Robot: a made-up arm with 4 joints.
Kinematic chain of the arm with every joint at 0, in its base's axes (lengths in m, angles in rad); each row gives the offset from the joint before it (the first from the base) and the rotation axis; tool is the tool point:
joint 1: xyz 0 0 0.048 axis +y
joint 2: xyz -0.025 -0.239 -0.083 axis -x
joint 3: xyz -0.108 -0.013 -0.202 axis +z
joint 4: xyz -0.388 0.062 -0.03 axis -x
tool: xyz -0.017 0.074 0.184
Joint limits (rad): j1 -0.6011..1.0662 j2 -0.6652..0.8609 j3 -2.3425..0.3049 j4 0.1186..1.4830
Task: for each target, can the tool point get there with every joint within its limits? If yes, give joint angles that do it. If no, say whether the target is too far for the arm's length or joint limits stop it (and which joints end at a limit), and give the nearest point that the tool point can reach.
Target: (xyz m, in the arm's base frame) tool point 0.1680 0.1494 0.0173
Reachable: yes | joints -0.0928 -0.5150 -1.7022 0.8126
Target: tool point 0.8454 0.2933 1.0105
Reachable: no: too far | nearest point 0.2998 0.0260 0.1325 | short by 1.068 m
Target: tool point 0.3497 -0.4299 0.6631
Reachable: no: joint limits stop it (at a limit: joint 1, joint 2, joint 3) | nearest point 0.2421 -0.0733 0.1719 | short by 0.616 m
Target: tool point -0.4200 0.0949 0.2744
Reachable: yes | joints 0.6772 -0.3766 -0.2480 0.6260
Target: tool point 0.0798 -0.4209 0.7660
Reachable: no: joint limits stop it (at a limit: joint 1, joint 2, joint 4) | nearest point -0.2942 -0.0890 0.4998 | short by 0.566 m
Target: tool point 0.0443 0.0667 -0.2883
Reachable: yes | joints 0.0183 0.5084 -1.5824 0.2468
